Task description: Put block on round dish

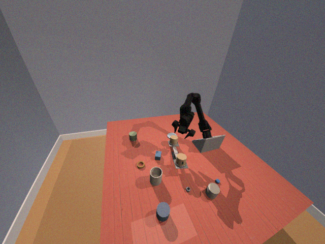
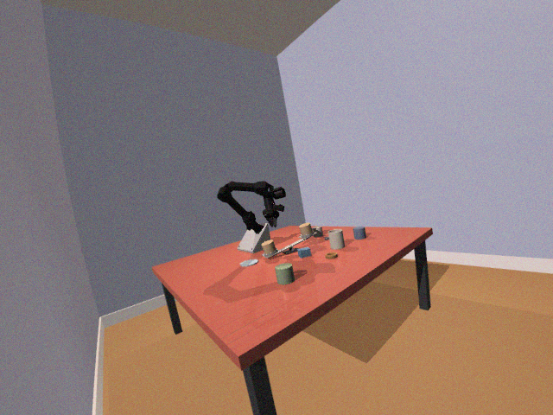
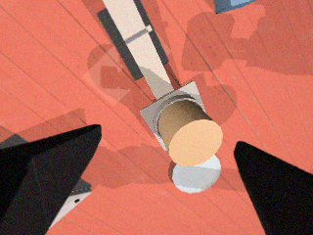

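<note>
Right now my gripper tip is 2 cm short of the tan cup, 8 cm to the left of it and 10 cm above it. Also, from my gripper tip: pale green block 2 cm ahead, 6 cm to the right, 12 cm below; green cylinder 36 cm ahead, 19 cm to the right, 13 cm below; round dish 1 cm behind, 19 cm to the right, 16 cm below.
</note>
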